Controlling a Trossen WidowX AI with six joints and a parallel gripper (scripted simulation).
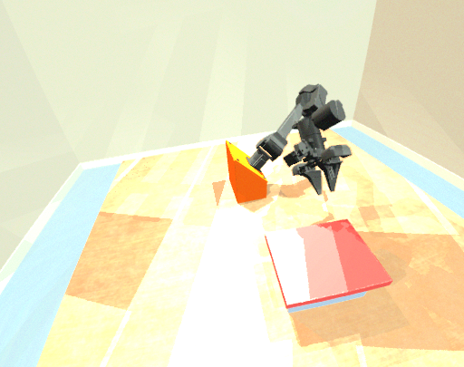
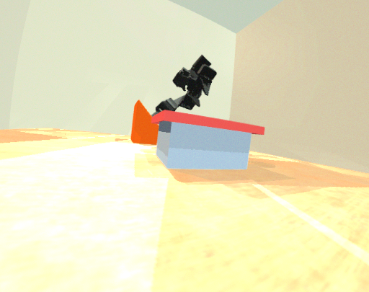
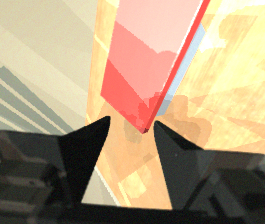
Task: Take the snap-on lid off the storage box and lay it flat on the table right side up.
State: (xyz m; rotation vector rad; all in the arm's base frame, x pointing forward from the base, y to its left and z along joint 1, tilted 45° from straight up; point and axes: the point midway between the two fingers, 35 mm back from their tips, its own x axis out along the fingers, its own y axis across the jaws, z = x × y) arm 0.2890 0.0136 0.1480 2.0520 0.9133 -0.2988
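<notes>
The red lid lies 120 mm ahead of my gripper tip, 90 mm below it and 60 mm to the right of it. From my gripper tip the other things lie so: light blue storage box (140 mm below, 120 mm ahead, 60 mm to the right).
</notes>
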